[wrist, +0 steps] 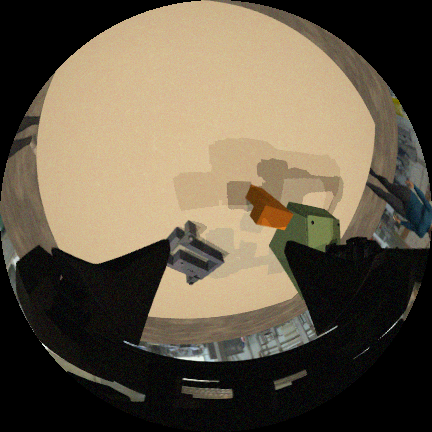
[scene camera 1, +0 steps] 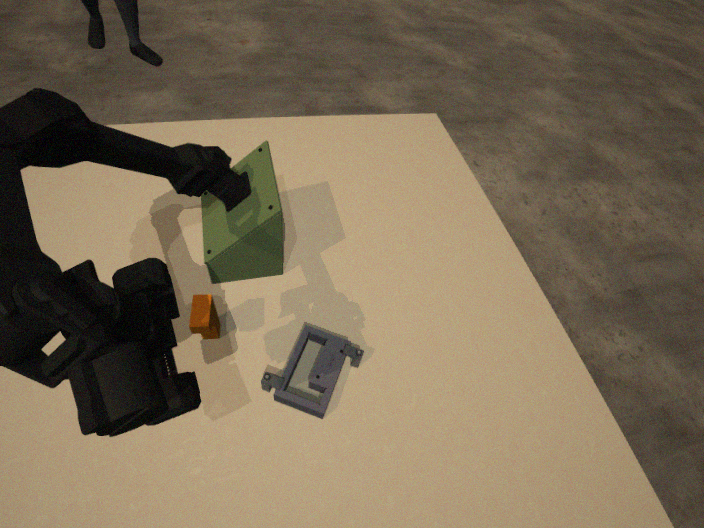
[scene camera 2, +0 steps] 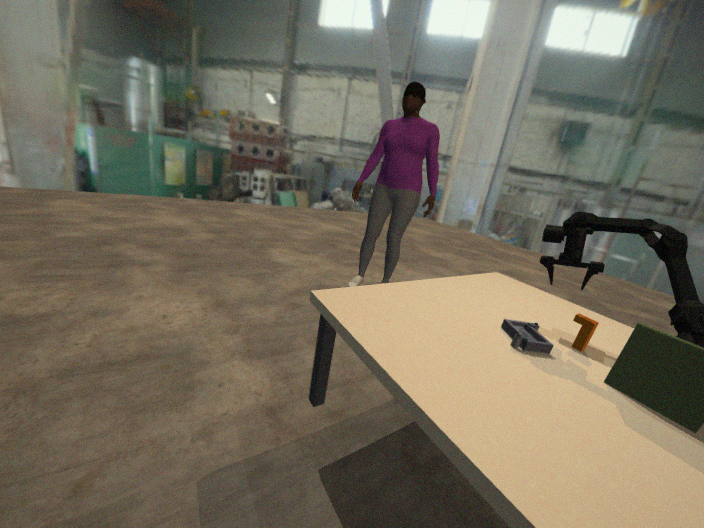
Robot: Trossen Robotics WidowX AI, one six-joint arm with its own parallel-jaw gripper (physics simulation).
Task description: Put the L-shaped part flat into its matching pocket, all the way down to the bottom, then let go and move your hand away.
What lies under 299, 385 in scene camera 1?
A grey pocket fixture.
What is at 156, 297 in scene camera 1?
The gripper.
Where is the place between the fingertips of the gripper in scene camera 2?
At 566, 287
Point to a grey pocket fixture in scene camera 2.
525, 335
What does the orange L-shaped part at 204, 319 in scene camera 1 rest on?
The table.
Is the gripper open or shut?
Open.
